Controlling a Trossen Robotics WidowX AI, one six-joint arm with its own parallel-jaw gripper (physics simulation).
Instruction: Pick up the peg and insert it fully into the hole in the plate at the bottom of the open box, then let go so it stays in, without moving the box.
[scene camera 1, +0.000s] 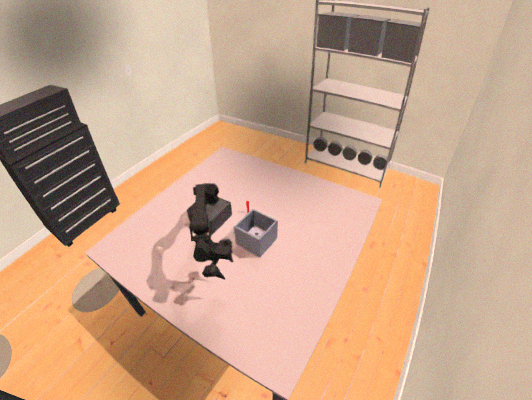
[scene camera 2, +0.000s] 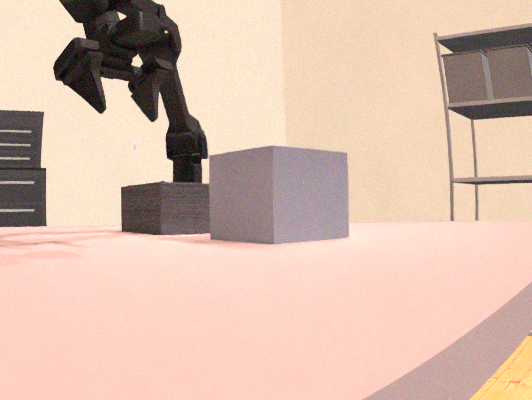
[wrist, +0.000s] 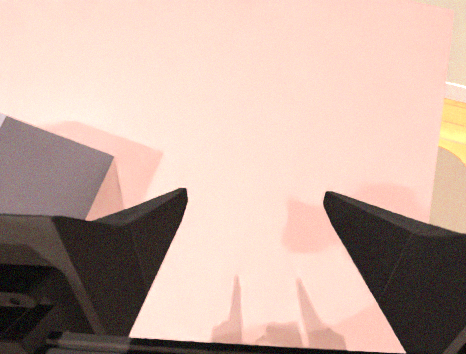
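Where they show: gripper, fingertip midpoint: (scene camera 1: 228, 270) (scene camera 2: 129, 116) (wrist: 254, 196); arm's base, link origin: (scene camera 1: 212, 201) (scene camera 2: 186, 186).
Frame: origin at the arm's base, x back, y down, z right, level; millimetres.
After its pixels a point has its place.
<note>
The red peg (scene camera 1: 247, 206) {x -184, y 50, z -81 mm} stands upright on the table just behind the box in scene camera 1; it does not show in scene camera 2 or the wrist view. The grey open box (scene camera 1: 256, 244) {x -364, y 5, z 197 mm} (scene camera 2: 275, 195) {x -383, y 31, z 198 mm} (wrist: 50, 167) {x -345, y 15, z 193 mm} stands upright on the table. Scene camera 1 shows the pale plate (scene camera 1: 253, 230) {x -298, y 42, z 87 mm} at its bottom, with a small dark hole (scene camera 1: 257, 234) {x -325, y 50, z 99 mm}. My black gripper (scene camera 1: 228, 269) {x -337, y -64, z 425 mm} (scene camera 2: 129, 117) {x -337, y -64, z 425 mm} (wrist: 254, 196) {x -337, y -64, z 425 mm} is open and empty, held above the table to the side of the box, away from the peg. In the wrist view the box lies beyond the left finger.
The arm's dark base block (scene camera 1: 220, 216) {x -90, y 28, z 70 mm} (scene camera 2: 141, 209) {x 0, y 49, z 135 mm} stands close beside the box and near the peg. The pink table top (scene camera 1: 300, 300) {x -647, y 99, z 361 mm} (scene camera 2: 200, 310) {x -625, y 99, z 594 mm} ends at a front edge. A shelf rack (scene camera 1: 309, 100) and a dark drawer cabinet (scene camera 1: 60, 165) stand off the table.
</note>
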